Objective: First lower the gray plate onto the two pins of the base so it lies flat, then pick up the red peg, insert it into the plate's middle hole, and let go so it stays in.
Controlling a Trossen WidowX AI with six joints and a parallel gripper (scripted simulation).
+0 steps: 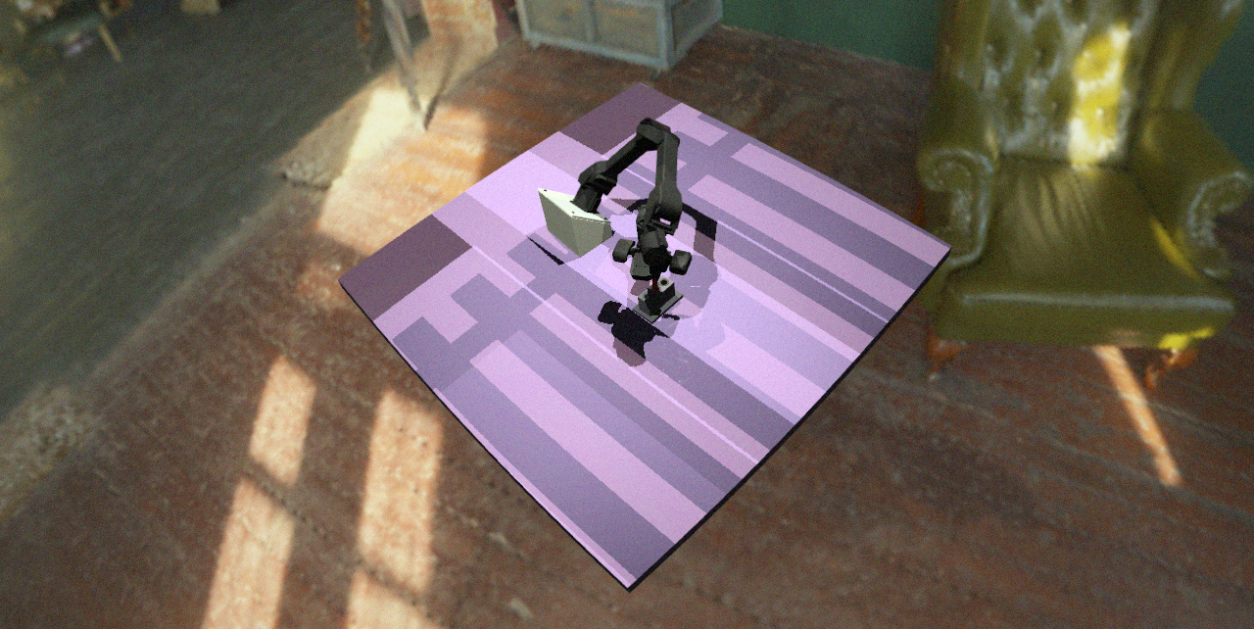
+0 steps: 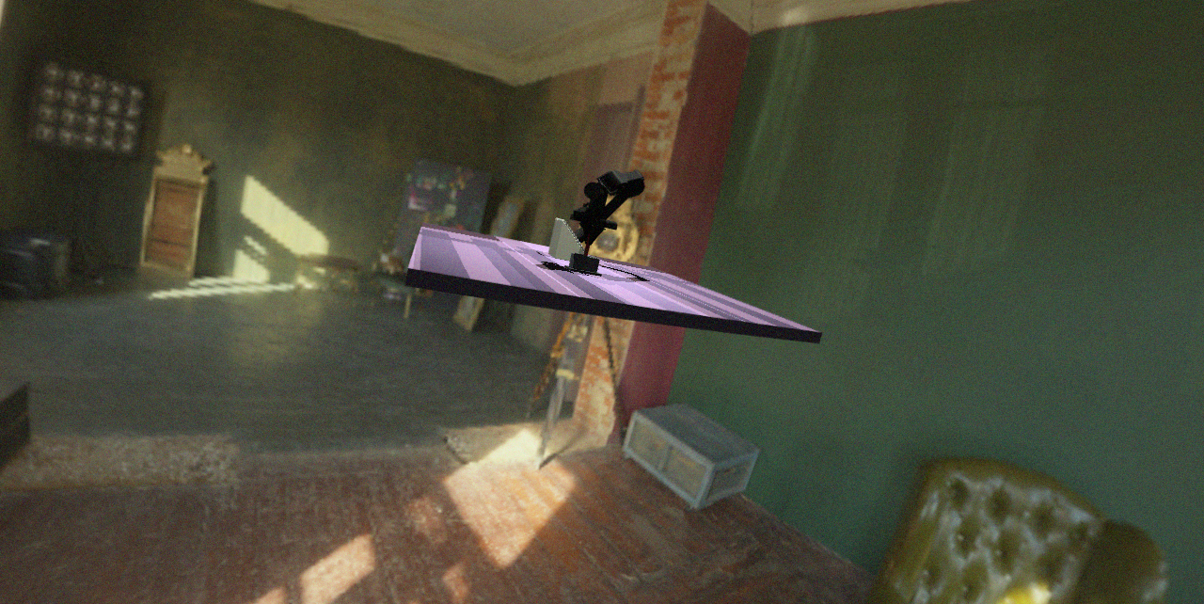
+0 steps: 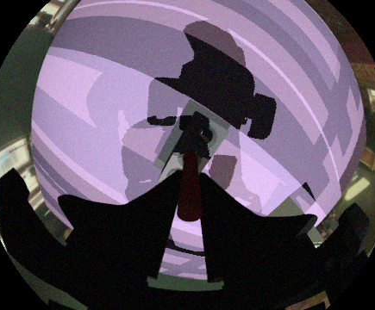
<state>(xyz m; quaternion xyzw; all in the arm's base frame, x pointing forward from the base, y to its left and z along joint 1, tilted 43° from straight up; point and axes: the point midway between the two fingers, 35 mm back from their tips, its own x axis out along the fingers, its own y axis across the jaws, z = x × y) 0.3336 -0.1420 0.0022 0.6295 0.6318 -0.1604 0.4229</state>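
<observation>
The red peg lies right at my gripper tip. The rest, counted from my gripper tip: gray plate 50 mm below.
</observation>
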